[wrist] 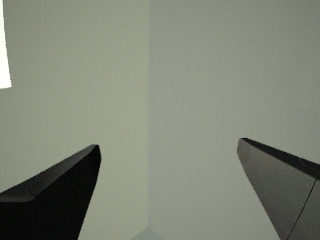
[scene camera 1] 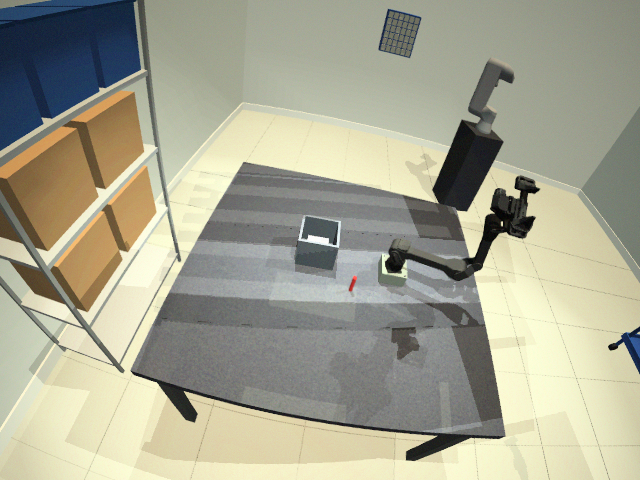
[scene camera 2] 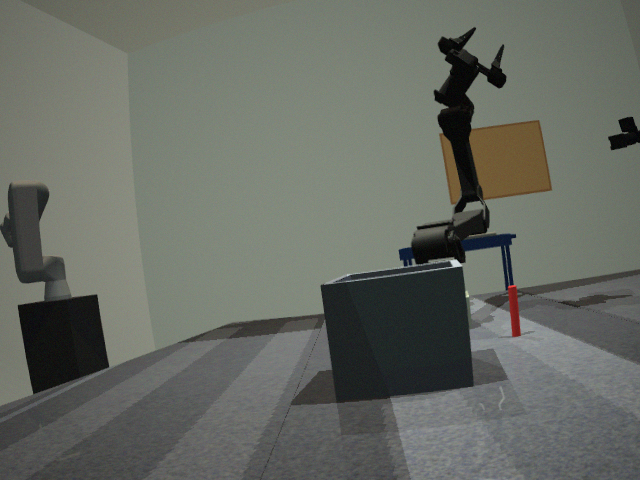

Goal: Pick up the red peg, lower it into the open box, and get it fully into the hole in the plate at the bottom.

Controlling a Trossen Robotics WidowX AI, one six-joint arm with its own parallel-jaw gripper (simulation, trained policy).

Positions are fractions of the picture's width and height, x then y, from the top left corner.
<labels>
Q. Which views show my gripper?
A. The wrist view, scene camera 1 and scene camera 2: all of them.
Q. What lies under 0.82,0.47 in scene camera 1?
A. My gripper.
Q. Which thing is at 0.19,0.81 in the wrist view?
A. My gripper.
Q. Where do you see a box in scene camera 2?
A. At 0.63,0.69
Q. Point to a box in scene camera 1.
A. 0.48,0.53
</labels>
